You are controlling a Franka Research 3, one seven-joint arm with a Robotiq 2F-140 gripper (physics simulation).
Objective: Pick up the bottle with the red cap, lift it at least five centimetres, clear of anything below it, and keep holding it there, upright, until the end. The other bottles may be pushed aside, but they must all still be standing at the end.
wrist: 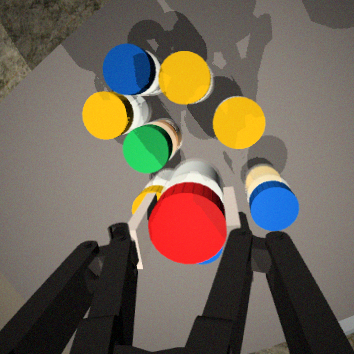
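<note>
The bottle with the red cap [187, 225] is between the fingers in the wrist view, its white body showing behind the cap; it looks larger and nearer than the other bottles and appears raised above them. My gripper [190, 205] is shut on it, one pale fingertip on each side. The bottle looks upright relative to the gripper. Its lower end is partly hidden by its own cap.
Standing below are bottles with yellow caps [105, 115] [185, 77] [239, 122], a green cap [147, 149] and blue caps [127, 69] [274, 206]. Another yellow cap [142, 201] and a blue cap [212, 258] are partly hidden by the red-capped bottle. The grey table [60, 200] lies underneath.
</note>
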